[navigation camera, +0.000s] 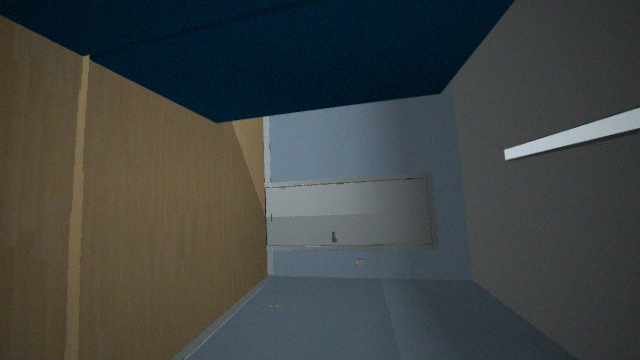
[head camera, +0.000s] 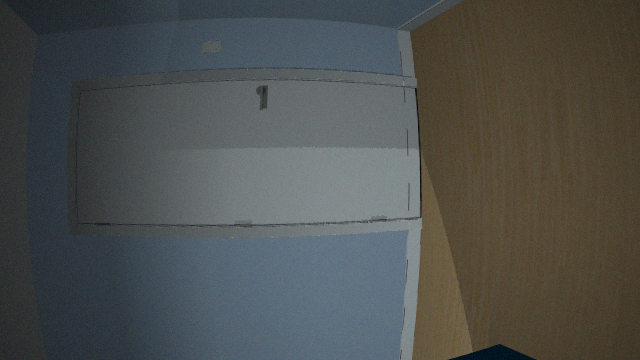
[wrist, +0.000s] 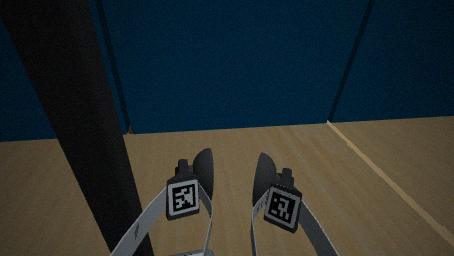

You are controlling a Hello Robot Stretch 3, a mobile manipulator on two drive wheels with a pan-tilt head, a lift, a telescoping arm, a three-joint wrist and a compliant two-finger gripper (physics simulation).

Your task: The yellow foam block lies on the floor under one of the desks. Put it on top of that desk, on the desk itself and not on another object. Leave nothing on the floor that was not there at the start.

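Note:
My gripper is open and empty in the wrist view, with floorboards between and beyond its fingertips. It points toward a dark blue panelled surface that stands on the floor. The yellow foam block does not show in the head, navigation or wrist view. No desk can be made out in these views.
The dark blue panels stand on the wooden floor. A closed white door is in the light blue wall. A thick black bar crosses the wrist view's left.

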